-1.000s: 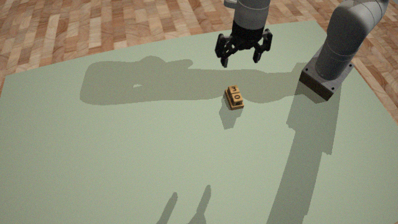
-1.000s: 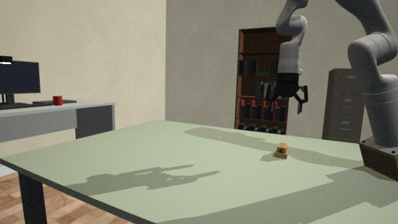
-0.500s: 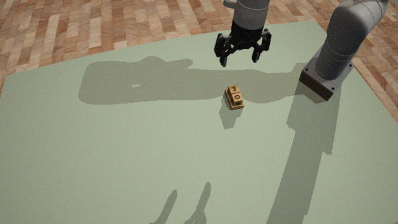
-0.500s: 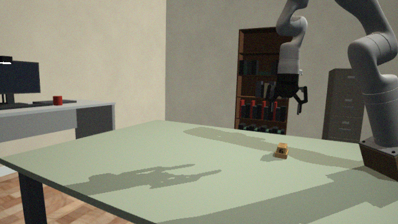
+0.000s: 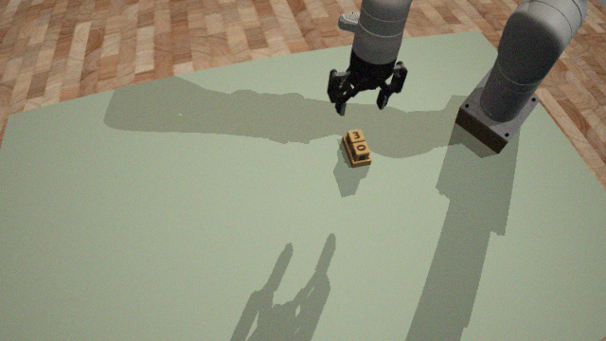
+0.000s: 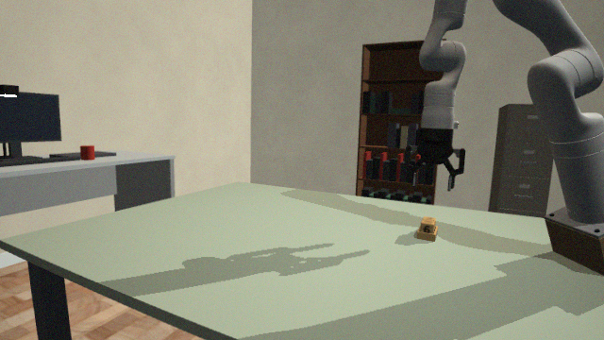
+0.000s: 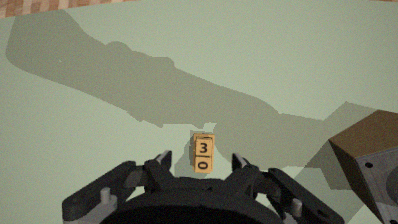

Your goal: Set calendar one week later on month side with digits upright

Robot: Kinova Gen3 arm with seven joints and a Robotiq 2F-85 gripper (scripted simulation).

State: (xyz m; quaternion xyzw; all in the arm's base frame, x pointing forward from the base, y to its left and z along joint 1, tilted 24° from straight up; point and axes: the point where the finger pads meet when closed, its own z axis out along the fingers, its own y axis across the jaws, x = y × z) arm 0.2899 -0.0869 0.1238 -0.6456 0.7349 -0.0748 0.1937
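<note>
The cube is 10 cm below my hand and 1 cm to the left of it. The rest, counted from my hand: wooden tray 12 cm below, 2 cm to the left.
</note>
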